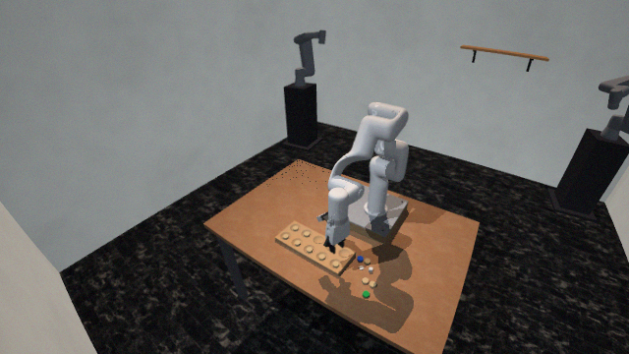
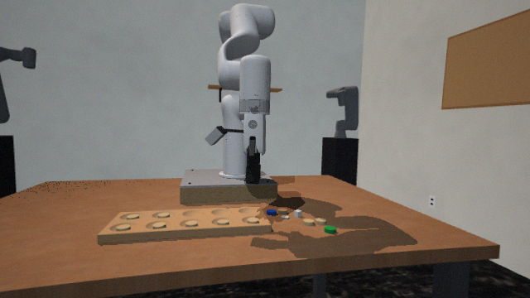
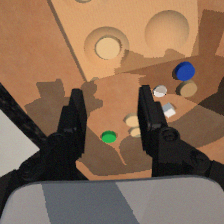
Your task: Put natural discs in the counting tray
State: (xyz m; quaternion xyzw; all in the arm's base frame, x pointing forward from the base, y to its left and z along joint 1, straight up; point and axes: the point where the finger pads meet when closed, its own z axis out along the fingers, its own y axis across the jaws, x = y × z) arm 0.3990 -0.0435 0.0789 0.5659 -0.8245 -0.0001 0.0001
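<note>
My gripper is now 13 cm above the blue disc, 9 cm past it and 8 cm to the right of it. Also, from my hand: small white disc (14 cm below, 11 cm to the left, 4 cm behind); then wooden counting tray (14 cm to the right, 13 cm below, 5 cm behind); then cube (15 cm to the left, 13 cm below, 5 cm behind).
</note>
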